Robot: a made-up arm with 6 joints. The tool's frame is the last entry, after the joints.
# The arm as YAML. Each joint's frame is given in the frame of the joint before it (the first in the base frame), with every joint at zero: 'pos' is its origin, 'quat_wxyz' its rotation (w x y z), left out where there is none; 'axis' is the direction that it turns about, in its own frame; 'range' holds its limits. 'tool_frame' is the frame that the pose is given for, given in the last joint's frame.
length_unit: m
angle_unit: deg
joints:
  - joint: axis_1
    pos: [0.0, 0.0, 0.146]
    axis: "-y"
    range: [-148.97, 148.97]
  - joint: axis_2
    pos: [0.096, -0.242, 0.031]
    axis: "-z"
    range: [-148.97, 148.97]
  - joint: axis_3
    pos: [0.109, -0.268, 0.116]
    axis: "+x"
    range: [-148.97, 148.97]
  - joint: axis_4
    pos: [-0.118, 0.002, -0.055]
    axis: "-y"
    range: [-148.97, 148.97]
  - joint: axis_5
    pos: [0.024, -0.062, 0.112]
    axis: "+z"
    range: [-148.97, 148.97]
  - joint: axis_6
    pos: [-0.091, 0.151, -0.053]
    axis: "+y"
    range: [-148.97, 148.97]
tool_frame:
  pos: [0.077, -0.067, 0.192]
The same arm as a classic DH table. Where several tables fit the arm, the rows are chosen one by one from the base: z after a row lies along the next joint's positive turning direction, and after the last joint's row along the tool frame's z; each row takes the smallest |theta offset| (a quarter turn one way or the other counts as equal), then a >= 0, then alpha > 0; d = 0 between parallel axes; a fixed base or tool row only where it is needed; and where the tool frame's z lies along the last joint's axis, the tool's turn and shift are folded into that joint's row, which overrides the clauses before.
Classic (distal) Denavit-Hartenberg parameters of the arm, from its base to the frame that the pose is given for. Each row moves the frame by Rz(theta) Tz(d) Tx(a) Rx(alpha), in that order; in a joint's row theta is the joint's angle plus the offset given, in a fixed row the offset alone. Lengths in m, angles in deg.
base (fixed): a 0.0000, alpha 90.00, d 0.1460, theta offset 0.00
axis_1: a 0.0960, alpha 90.00, d 0.2420, theta offset 0.00
axis_2: a 0.2680, alpha 90.00, d -0.1470, theta offset 90.00
axis_3: a 0.0550, alpha 90.00, d -0.0090, theta offset 90.00
axis_4: a 0.0240, alpha -90.00, d 0.0600, theta offset 90.00
axis_5: a -0.0910, alpha -90.00, d 0.0590, theta offset 0.00
axis_6: a 0.0770, alpha 90.00, d 0.0840, theta offset 0.00
tool (fixed): a 0.0000, alpha 0.00, d 0.1920, theta offset 0.00
Joint limits (deg, base to tool): -148.97..148.97 -148.97..148.97 -148.97..148.97 -148.97..148.97 -148.97..148.97 -148.97..148.97

